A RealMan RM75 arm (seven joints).
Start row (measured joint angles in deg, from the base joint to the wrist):
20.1, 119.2, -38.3, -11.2, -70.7, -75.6, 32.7
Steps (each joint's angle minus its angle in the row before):
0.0, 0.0, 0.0, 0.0, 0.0, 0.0, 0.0
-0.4, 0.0, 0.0, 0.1, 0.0, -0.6, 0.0
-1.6, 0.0, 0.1, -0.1, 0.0, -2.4, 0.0
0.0, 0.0, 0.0, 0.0, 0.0, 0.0, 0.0
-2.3, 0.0, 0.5, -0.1, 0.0, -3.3, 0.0
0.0, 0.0, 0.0, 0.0, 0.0, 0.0, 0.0
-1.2, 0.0, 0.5, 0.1, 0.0, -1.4, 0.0
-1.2, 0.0, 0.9, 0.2, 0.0, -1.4, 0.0
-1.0, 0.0, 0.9, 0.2, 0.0, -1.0, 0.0
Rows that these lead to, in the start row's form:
20.1, 119.2, -38.3, -11.2, -70.7, -75.6, 32.7
19.7, 119.2, -38.3, -11.1, -70.7, -76.2, 32.7
18.1, 119.2, -38.2, -11.2, -70.7, -78.6, 32.7
18.1, 119.2, -38.2, -11.2, -70.7, -78.6, 32.7
15.8, 119.2, -37.7, -11.3, -70.7, -81.9, 32.7
15.8, 119.2, -37.7, -11.3, -70.7, -81.9, 32.7
14.6, 119.2, -37.2, -11.2, -70.7, -83.3, 32.7
13.4, 119.2, -36.3, -11.0, -70.7, -84.7, 32.7
12.4, 119.2, -35.4, -10.8, -70.7, -85.7, 32.7

